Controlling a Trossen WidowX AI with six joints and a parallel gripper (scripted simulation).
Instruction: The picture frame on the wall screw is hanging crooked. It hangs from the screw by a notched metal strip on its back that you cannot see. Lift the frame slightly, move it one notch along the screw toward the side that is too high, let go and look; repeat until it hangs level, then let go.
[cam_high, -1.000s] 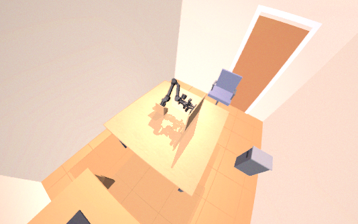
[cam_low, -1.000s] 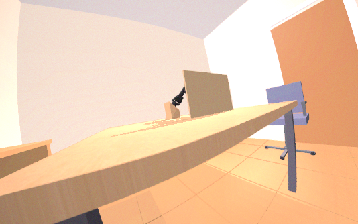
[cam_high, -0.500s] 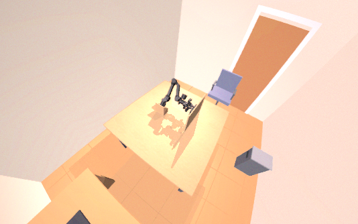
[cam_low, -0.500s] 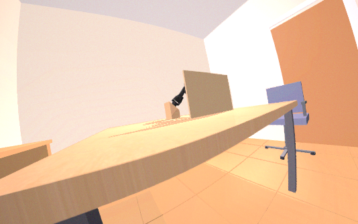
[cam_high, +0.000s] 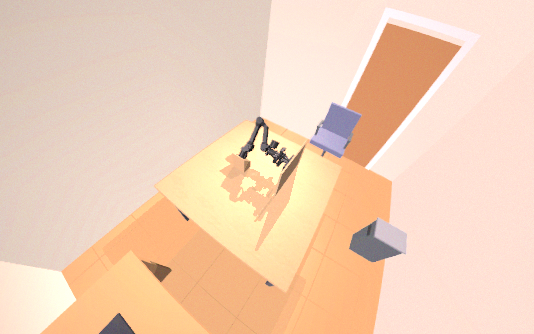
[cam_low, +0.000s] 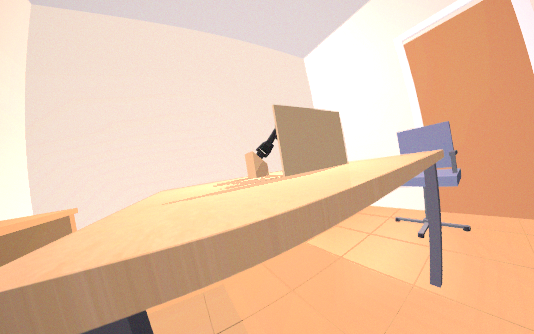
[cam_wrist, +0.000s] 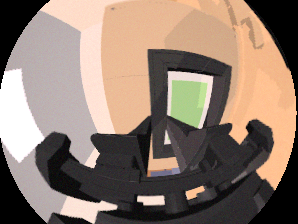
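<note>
Now: gripper tip 60 mm above the picture frame. The rest, counted from my gripper tip: tan wall panel: 20 mm ahead, 20 mm to the left, 70 mm below.
</note>
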